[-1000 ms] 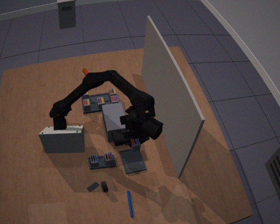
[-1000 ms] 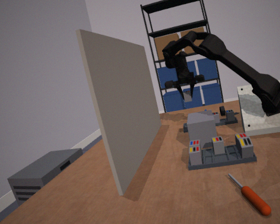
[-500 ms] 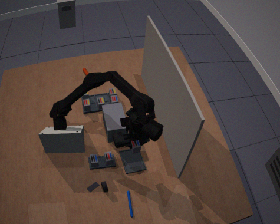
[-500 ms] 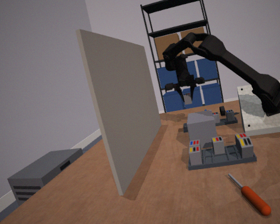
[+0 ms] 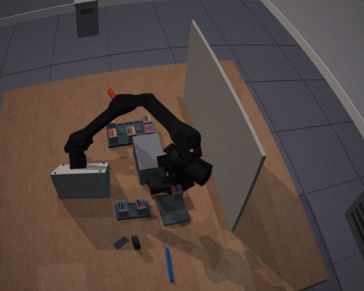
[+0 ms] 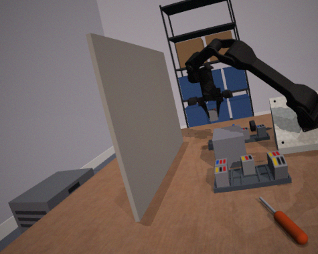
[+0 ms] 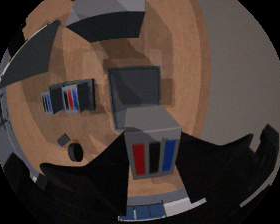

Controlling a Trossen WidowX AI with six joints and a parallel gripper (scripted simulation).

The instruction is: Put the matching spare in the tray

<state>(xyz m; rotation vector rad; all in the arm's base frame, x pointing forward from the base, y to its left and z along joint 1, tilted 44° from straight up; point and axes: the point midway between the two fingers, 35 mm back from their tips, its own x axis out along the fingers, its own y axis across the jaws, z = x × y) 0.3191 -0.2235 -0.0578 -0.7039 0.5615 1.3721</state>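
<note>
The tray is 1 cm behind my gripper tip and 11 cm below it. Also, from my gripper tip: grey mounted unit 5 cm behind, 22 cm to the left, 7 cm below; then rack 15 cm behind, 2 cm to the left, 11 cm below; then grey spare 2 cm above.
</note>
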